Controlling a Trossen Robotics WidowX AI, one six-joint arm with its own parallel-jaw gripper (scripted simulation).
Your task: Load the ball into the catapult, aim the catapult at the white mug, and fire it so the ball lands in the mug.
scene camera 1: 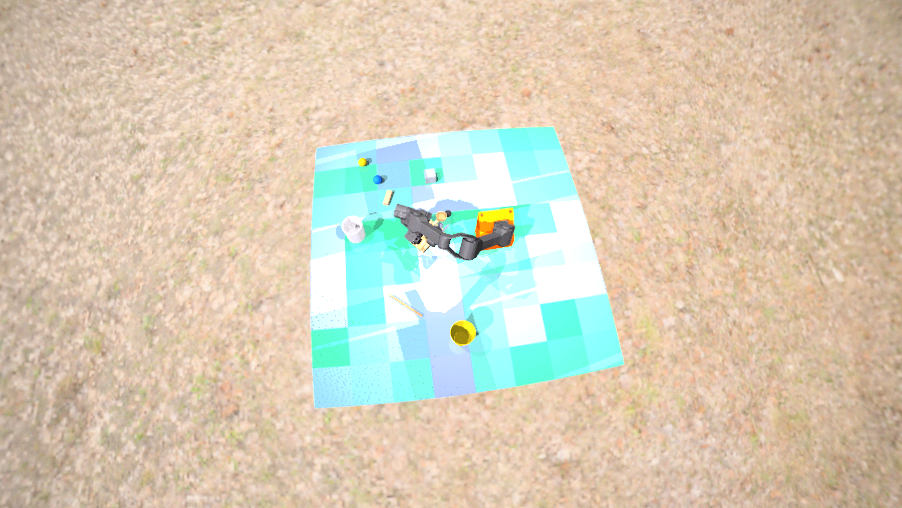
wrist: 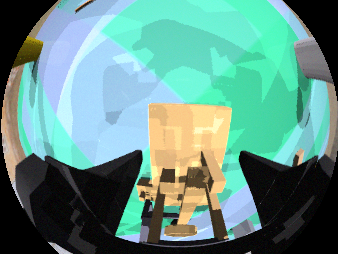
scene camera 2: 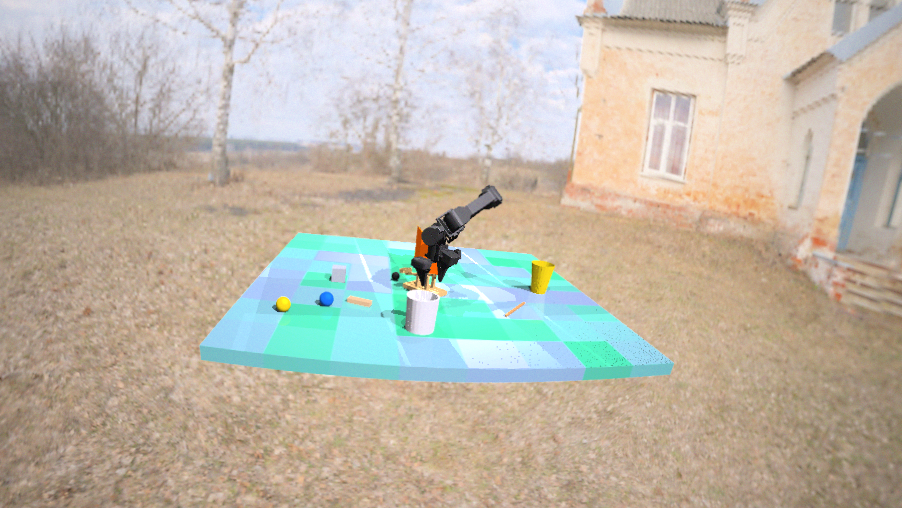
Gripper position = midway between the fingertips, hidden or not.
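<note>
Scene camera 2: the gripper (scene camera 2: 431, 284), open, holding nothing; a white mug (scene camera 2: 422, 306). Wrist view: the gripper (wrist: 194, 156); a wooden catapult (wrist: 187, 142).
</note>
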